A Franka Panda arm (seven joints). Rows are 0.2 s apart.
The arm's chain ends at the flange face. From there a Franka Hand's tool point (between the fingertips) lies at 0.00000 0.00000 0.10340 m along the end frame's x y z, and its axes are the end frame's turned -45 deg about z.
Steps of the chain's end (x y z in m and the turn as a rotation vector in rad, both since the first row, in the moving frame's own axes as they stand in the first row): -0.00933, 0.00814, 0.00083, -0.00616, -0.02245, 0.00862; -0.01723, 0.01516, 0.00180, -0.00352, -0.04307, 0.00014; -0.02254, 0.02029, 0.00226, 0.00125, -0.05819, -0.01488; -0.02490, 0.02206, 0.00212, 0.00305, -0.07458, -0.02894; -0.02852, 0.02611, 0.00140, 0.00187, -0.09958, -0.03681
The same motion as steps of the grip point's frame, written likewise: -0.01444, -0.00204, 0.00080, 0.01152, -0.02023, 0.00862; -0.02631, -0.00435, 0.00170, 0.02797, -0.03294, 0.00014; -0.03448, -0.00590, 0.00208, 0.04203, -0.04026, -0.01488; -0.03851, -0.00760, 0.00183, 0.05489, -0.05058, -0.02894; -0.04590, -0.00898, 0.00089, 0.07174, -0.06909, -0.03681
